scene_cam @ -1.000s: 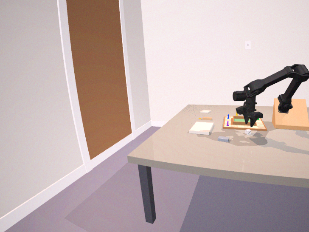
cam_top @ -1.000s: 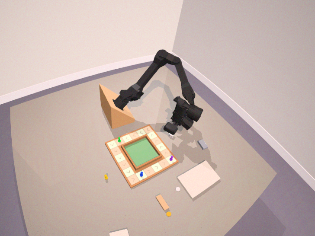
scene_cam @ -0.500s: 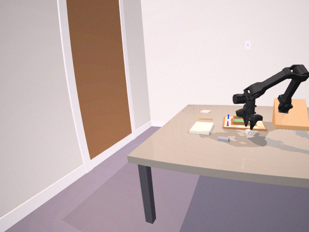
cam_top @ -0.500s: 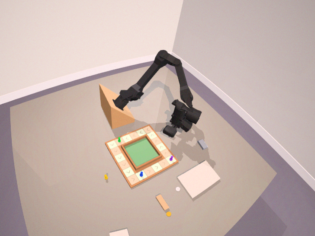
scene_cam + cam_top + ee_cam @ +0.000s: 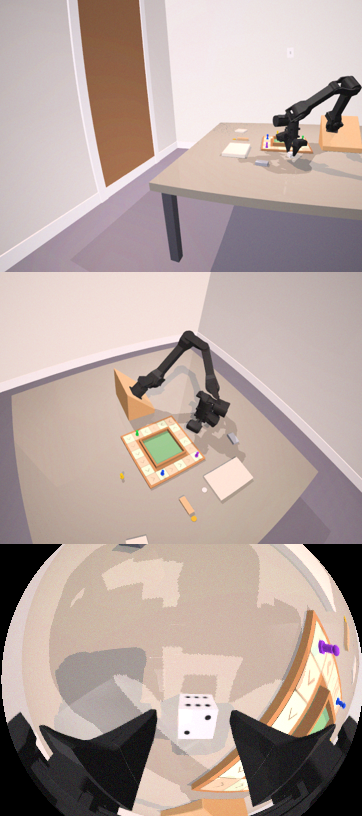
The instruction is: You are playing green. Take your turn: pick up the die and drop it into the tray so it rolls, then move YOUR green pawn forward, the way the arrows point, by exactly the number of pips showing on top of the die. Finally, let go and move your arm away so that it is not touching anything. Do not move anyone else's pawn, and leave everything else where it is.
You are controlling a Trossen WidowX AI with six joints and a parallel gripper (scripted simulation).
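Right now my gripper tip is 60 mm past the green pawn, 290 mm to the left of it and 10 mm below it. From my gripper tip the other things lie so: purple pawn 140 mm ahead, 80 mm to the right, 10 mm above; white die right at my gripper tip; grey block 130 mm ahead, 140 mm to the left, 10 mm below.
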